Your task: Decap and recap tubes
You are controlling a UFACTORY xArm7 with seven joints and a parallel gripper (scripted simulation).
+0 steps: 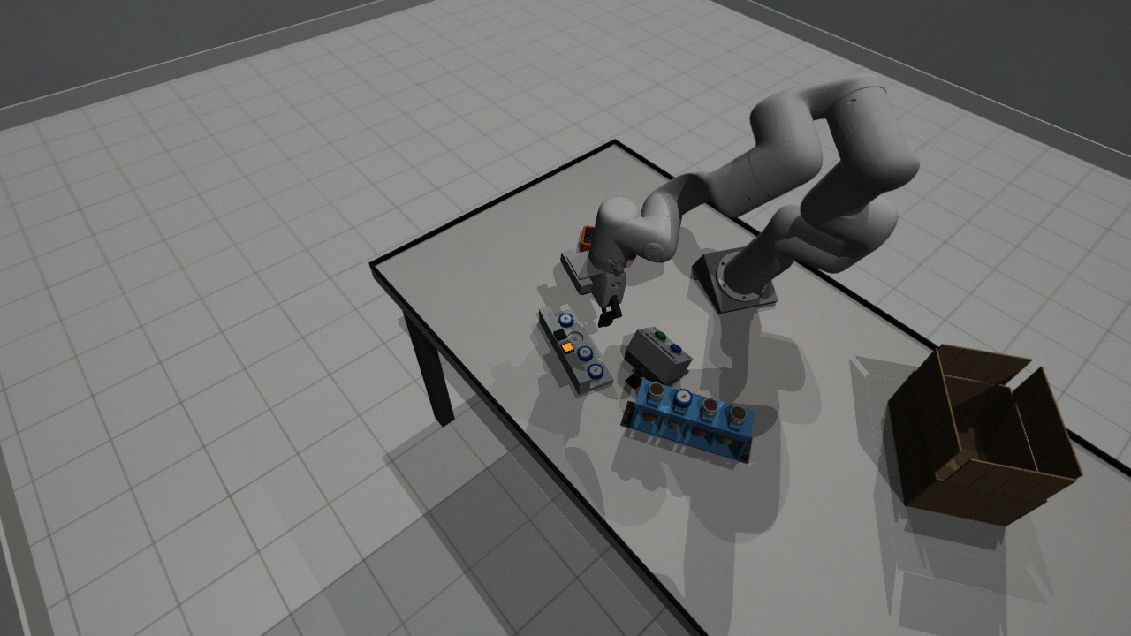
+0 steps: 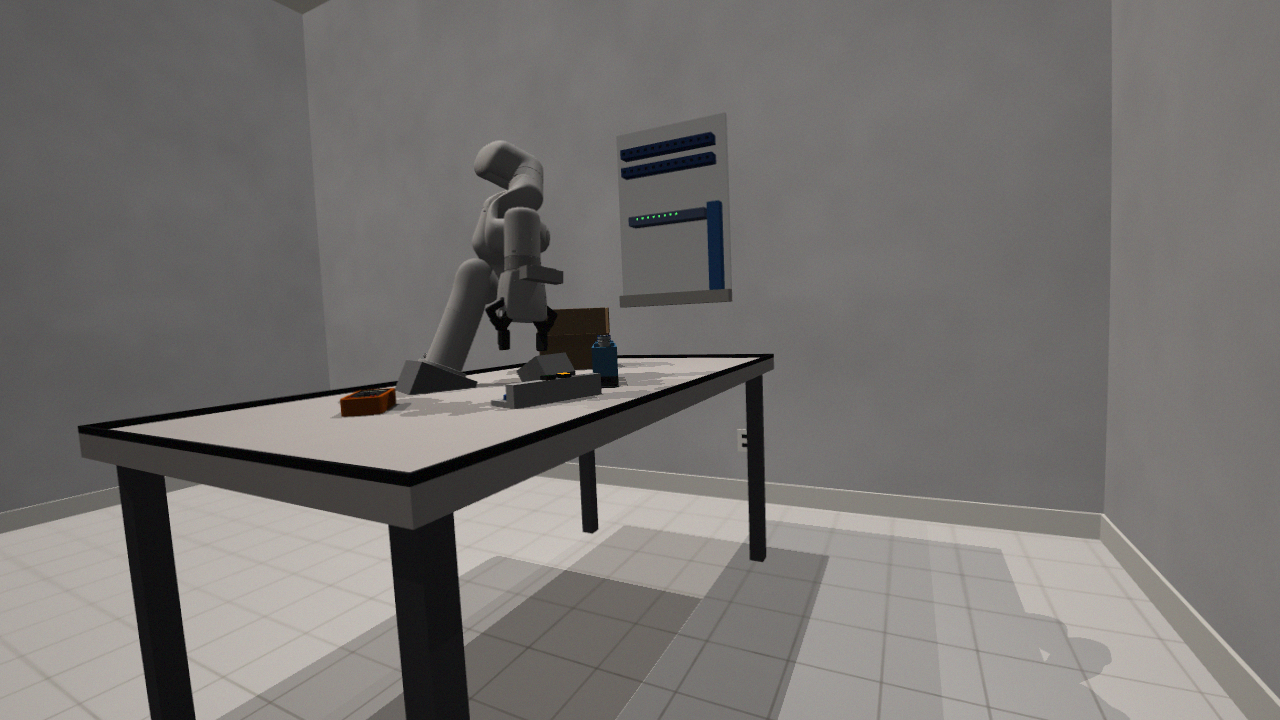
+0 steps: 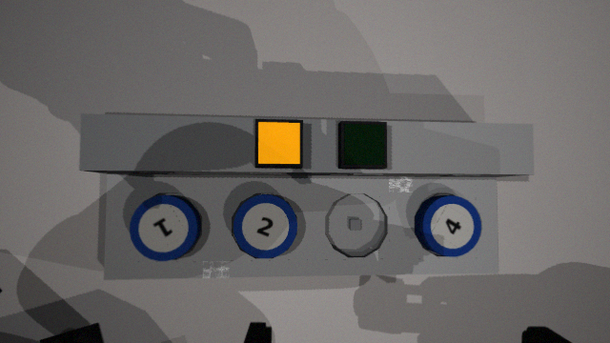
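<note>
Now: hand 100 mm above the cap 1, 90 mm to the right of it and 50 mm short of it. The rest, counted from my hand: cap 2 (100 mm below, 50 mm ahead, 40 mm to the left); green key (110 mm to the left, 100 mm behind, 50 mm below); cap 4 (100 mm below, 60 mm to the right, 40 mm ahead).
</note>
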